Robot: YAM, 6 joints.
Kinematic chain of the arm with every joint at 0, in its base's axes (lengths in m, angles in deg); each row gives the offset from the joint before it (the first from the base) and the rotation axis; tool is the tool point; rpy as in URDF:
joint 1: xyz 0 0 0.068 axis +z
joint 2: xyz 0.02 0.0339 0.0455 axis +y
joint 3: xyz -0.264 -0.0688 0 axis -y
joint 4: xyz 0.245 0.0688 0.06 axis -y
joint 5: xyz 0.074 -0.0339 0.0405 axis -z
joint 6: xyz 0.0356 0 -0.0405 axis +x
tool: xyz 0 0 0 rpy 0 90 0
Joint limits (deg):
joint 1: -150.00..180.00
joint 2: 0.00..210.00
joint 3: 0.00..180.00
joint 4: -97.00..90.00
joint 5: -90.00..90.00
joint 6: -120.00..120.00
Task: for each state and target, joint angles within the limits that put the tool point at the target. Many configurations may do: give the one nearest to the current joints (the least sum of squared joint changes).
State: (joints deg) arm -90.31 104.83 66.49 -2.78 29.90 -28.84
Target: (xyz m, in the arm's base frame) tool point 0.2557 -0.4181 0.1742
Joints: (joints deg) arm -56.76 124.31 87.00 5.10 25.50 -28.84
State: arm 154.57 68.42 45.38 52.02 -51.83 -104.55
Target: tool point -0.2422 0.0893 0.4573
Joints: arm 153.76 71.63 63.49 52.99 -49.33 -104.55
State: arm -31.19 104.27 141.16 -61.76 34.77 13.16
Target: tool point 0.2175 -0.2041 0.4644
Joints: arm -39.25 95.02 122.84 -78.21 35.07 13.16
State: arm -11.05 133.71 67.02 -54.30 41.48 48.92
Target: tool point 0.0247 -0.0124 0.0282
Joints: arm -0.01 151.73 19.30 -53.44 20.38 48.92
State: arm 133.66 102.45 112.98 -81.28 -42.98 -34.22
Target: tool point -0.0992 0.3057 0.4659
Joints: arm 103.82 98.73 125.73 -73.53 -40.94 -34.22
